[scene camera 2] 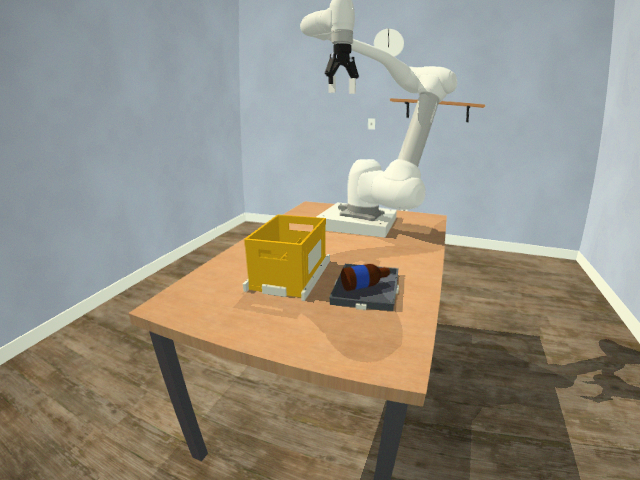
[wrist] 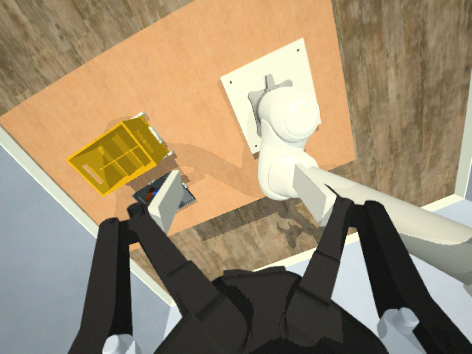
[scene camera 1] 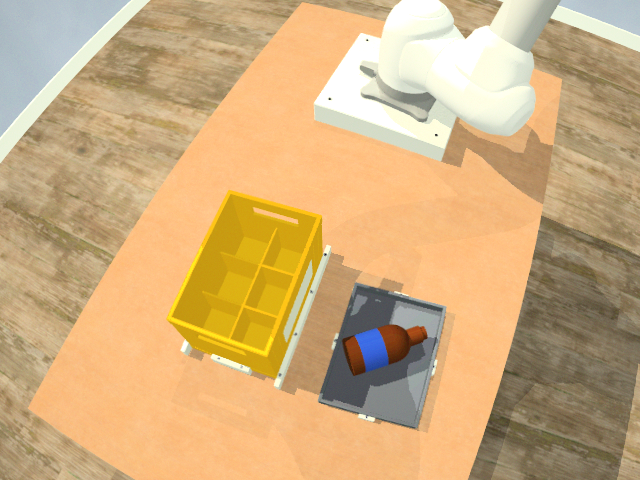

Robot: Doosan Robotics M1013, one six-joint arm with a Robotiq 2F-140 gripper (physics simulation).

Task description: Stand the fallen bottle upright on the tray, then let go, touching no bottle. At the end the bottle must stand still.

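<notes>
A brown bottle with a blue label lies on its side in the grey tray. In scene camera 1 its neck points right, towards the tray's right wall, and its base is near the left wall. In the wrist view a finger pad hides part of the bottle and the tray. My gripper is open and empty, high above the table, well away from the bottle. It does not show in scene camera 1.
A yellow crate with dividers stands left of the tray in the scene views, between white rails. The compartments that show hold no bottle. The arm's white base plate is at the table's far end.
</notes>
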